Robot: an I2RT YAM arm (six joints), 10 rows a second.
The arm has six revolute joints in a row. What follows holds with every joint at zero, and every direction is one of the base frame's. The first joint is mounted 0.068 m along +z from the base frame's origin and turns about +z. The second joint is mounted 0.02 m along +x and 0.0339 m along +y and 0.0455 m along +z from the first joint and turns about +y. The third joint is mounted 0.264 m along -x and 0.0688 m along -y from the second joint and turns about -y. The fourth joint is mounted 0.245 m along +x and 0.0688 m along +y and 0.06 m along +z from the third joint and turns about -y. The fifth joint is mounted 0.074 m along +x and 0.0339 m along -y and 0.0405 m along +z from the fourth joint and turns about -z. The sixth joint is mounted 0.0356 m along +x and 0.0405 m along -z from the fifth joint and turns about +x. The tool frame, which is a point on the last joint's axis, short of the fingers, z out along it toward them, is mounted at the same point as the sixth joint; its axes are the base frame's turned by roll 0, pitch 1.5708 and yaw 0 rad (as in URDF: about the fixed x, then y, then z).
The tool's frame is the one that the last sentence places.
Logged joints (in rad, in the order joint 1, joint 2, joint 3, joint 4, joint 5, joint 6), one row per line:
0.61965, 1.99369, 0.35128, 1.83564, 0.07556, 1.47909
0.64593, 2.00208, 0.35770, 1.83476, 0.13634, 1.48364
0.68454, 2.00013, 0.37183, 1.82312, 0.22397, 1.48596
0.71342, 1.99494, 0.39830, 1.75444, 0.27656, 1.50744
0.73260, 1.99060, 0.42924, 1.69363, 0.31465, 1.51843
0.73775, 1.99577, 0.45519, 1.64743, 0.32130, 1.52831
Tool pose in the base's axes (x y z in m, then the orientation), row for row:
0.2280, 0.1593, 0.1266, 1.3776, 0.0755, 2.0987
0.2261, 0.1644, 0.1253, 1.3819, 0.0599, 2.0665
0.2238, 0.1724, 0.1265, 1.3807, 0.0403, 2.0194
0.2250, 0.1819, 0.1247, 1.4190, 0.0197, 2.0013
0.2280, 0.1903, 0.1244, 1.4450, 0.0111, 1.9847
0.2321, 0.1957, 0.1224, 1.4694, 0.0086, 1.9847
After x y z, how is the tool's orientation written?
As angles about the fixed x, y, z axes (roll, pitch, yaw), in radians.
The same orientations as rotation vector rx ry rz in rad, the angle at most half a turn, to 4 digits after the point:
0.7347, 1.4266, 1.6581
0.7711, 1.4070, 1.6409
0.8158, 1.3712, 1.6180
0.8676, 1.3879, 1.5958
0.9002, 1.3979, 1.5742
0.9169, 1.4190, 1.5619

